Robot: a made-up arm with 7 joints.
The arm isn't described. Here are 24 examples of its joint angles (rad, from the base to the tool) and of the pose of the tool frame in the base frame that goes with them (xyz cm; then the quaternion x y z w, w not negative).
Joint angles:
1: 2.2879 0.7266 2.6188 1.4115 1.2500 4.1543 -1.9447
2: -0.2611 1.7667 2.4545 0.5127 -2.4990 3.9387 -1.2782
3: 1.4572 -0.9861 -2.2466 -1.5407 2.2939 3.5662 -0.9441
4: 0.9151 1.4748 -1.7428 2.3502 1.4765 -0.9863 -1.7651
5: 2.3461 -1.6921 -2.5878 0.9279 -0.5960 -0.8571 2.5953
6: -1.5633 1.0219 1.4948 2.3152 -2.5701 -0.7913 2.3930
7: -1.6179 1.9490 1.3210 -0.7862 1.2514 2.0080 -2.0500
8: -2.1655 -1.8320 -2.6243 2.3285 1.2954 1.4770 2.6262
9: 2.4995 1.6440 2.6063 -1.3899 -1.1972 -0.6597 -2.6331
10: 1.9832 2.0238 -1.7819 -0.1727 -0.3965 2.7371 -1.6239
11: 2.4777 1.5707 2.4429 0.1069 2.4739 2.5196 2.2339
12: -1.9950 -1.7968 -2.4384 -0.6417 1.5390 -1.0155 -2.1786
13: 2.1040 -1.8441 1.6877 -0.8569 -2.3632 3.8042 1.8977
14: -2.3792 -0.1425 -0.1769 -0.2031 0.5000 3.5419 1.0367
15: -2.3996 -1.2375 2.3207 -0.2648 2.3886 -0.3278 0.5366
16: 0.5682 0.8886 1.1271 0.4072 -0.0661 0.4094 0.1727
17: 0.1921 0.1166 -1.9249 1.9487 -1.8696 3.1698 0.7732
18: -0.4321 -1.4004 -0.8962 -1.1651 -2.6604 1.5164 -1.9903
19: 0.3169 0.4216 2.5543 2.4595 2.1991 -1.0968 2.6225
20: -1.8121 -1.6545 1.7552 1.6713 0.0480 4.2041 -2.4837
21: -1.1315 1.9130 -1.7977 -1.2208 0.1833 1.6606 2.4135
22: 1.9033 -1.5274 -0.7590 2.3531 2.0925 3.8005 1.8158
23: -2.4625 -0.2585 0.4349 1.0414 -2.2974 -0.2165 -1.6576
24: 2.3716 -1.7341 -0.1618 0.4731 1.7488 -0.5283 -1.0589
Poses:
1: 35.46 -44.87 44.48 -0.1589 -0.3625 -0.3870 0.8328
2: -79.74 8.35 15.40 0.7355 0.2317 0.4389 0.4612
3: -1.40 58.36 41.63 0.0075 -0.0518 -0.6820 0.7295
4: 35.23 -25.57 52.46 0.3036 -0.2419 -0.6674 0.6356
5: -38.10 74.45 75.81 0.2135 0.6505 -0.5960 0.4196
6: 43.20 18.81 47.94 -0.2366 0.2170 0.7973 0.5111
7: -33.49 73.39 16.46 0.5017 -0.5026 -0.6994 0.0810
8: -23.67 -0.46 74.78 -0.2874 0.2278 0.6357 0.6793
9: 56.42 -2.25 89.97 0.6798 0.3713 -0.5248 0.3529
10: 21.16 -67.35 10.87 0.4145 -0.3742 0.0713 0.8265
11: 67.04 -44.48 25.34 0.7247 0.2823 -0.2931 0.5561
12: -39.44 -70.95 -3.14 -0.6083 -0.1639 0.1310 0.7655
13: 11.55 71.31 33.15 0.0321 -0.4364 0.1865 0.8796
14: -15.48 1.48 121.93 -0.0073 0.8451 0.4771 0.2411
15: -87.77 -39.73 79.41 -0.1591 -0.7203 -0.6093 0.2910
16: -60.63 -32.45 115.36 -0.1803 -0.5282 -0.7009 0.4440
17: 0.57 -50.64 83.99 0.7469 0.1340 0.6391 0.1257
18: 71.22 7.66 64.99 -0.3917 -0.1378 -0.8093 0.4154
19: -33.08 -19.19 30.36 0.2903 -0.0725 0.0646 0.9520
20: 23.15 -38.50 43.54 0.4671 -0.6262 -0.1708 0.6005
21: 14.88 58.24 30.80 -0.0412 0.6685 0.4761 0.5699
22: 9.40 19.05 14.89 -0.0193 -0.0512 -0.8098 0.5841
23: -32.36 -49.75 114.84 -0.4041 0.3135 0.8272 0.2327
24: -58.95 57.85 -5.66 0.0240 -0.5984 0.7210 0.3487
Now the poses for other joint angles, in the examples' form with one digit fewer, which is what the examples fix.
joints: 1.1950 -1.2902 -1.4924 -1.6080 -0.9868 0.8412 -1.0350
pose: -32.4 39.0 48.9 -0.398 -0.005 0.755 0.522
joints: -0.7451 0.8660 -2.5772 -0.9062 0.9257 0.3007 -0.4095
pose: -20.2 38.8 122.5 0.135 -0.400 0.107 0.900
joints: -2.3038 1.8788 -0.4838 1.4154 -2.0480 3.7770 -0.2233
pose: 31.6 66.5 57.2 0.283 0.645 -0.518 0.486
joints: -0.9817 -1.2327 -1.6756 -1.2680 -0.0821 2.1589 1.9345
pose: 50.0 -14.5 57.4 -0.719 -0.313 -0.571 0.243
